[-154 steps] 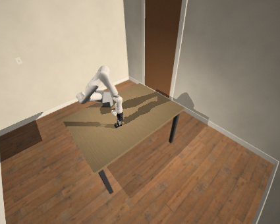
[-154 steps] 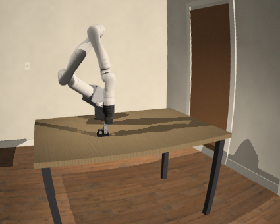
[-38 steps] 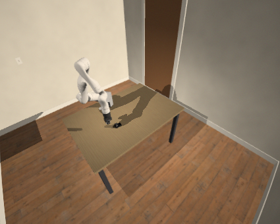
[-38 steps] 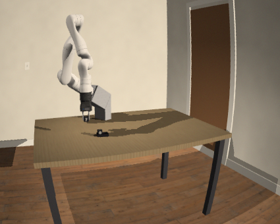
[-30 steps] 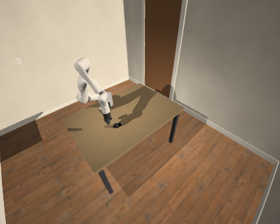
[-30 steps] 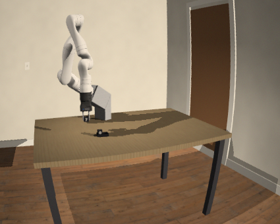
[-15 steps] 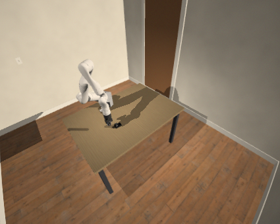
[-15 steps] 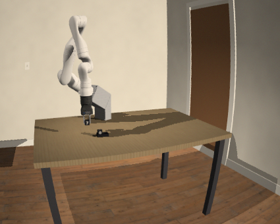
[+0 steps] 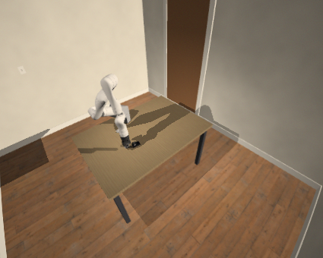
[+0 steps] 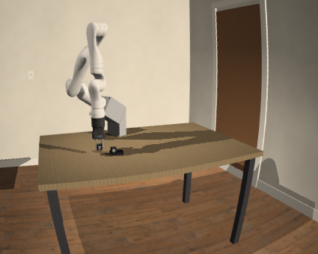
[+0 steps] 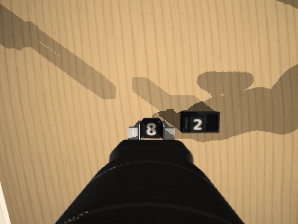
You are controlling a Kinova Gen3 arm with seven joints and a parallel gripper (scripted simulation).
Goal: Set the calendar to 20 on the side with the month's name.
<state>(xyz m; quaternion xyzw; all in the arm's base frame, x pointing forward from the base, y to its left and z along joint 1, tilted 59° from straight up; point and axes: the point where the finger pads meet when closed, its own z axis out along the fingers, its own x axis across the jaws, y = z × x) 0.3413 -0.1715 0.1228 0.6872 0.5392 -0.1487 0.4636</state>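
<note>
Right now my hand is 3 cm short of the dark tray, 9 cm to the right of it and 5 cm above it. Round my hand: dark cube (1 cm below).
</note>
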